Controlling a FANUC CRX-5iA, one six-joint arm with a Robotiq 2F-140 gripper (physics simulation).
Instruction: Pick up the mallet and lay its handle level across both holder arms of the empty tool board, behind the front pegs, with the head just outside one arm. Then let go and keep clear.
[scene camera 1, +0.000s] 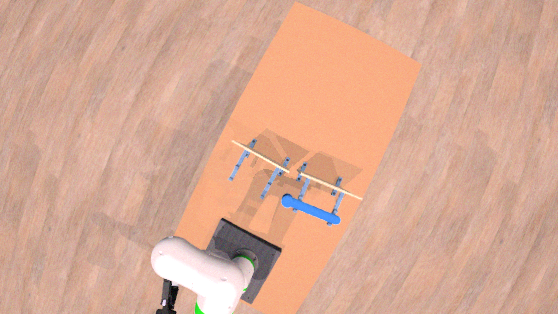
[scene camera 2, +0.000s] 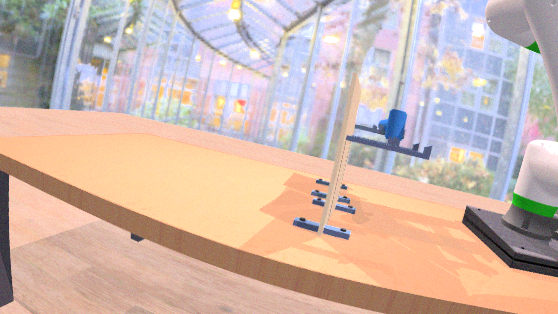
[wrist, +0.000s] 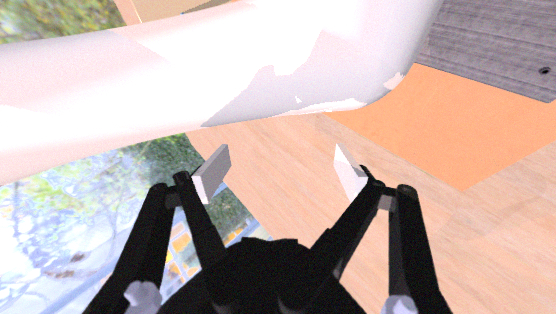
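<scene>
Tool board (scene camera 2: 330, 204). My gripper (wrist: 281, 154) open, holding nothing.
</scene>
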